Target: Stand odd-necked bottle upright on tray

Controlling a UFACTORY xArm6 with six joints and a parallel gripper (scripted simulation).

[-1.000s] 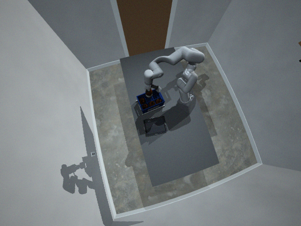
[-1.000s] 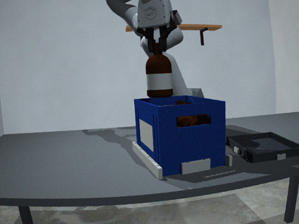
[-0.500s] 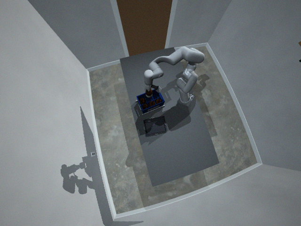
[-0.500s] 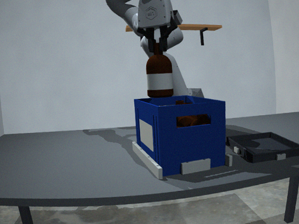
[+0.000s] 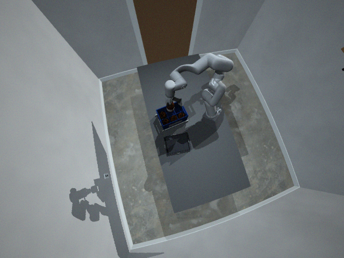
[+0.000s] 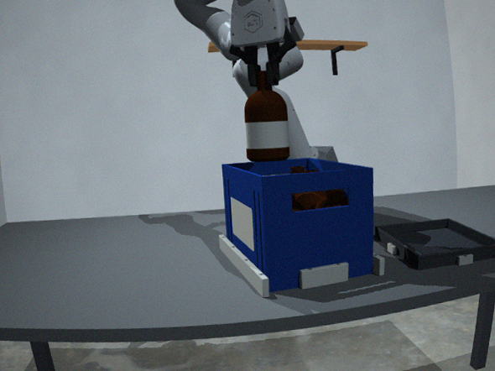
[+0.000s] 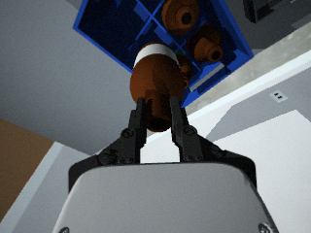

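Now: hand 7 cm above the bottle. The rest, counted from my hand: blue crate 1 cm behind, 4 cm to the left, 25 cm below; then dark tray 1 cm ahead, 33 cm to the left, 32 cm below.
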